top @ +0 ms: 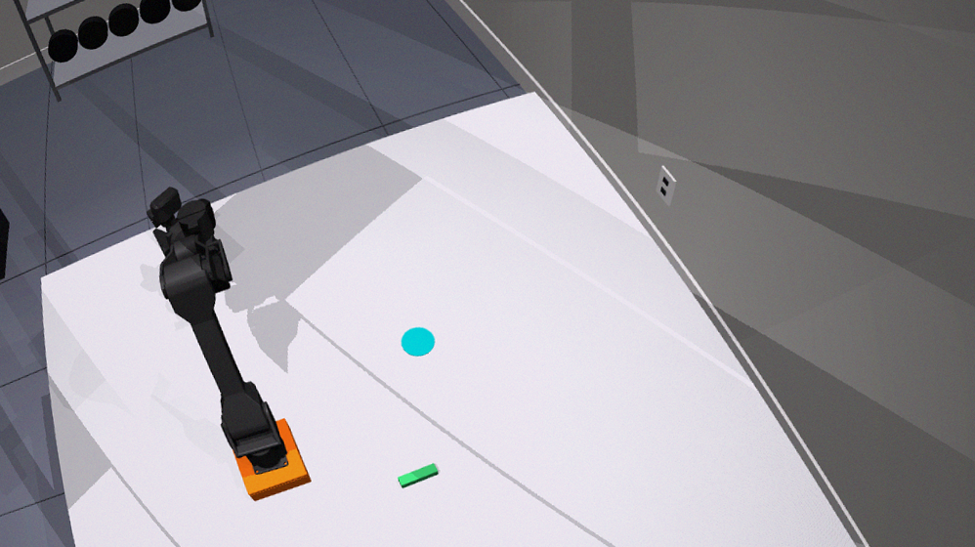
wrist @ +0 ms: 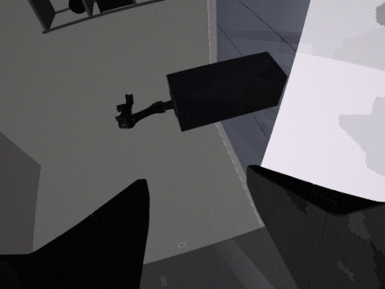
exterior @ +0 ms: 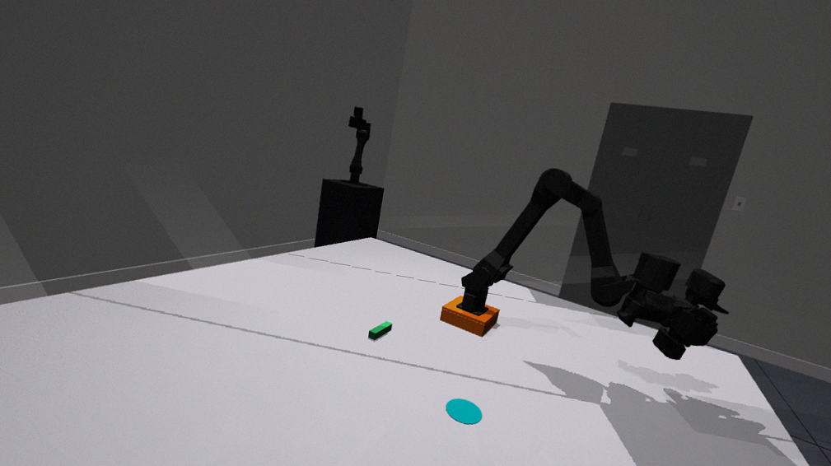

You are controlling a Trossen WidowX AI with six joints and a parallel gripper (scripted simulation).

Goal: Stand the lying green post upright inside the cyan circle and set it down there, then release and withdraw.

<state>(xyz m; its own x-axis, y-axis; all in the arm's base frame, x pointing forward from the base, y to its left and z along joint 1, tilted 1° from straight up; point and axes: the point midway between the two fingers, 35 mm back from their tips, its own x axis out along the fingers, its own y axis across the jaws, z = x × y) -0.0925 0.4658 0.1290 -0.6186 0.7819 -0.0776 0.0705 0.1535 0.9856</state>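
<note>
Now: gripper tip 60 cm to the left of the green post, 35 cm short of it and 16 cm above it. Round my gripper tip: cyan circle 44 cm ahead, 35 cm to the right, 17 cm below.
</note>
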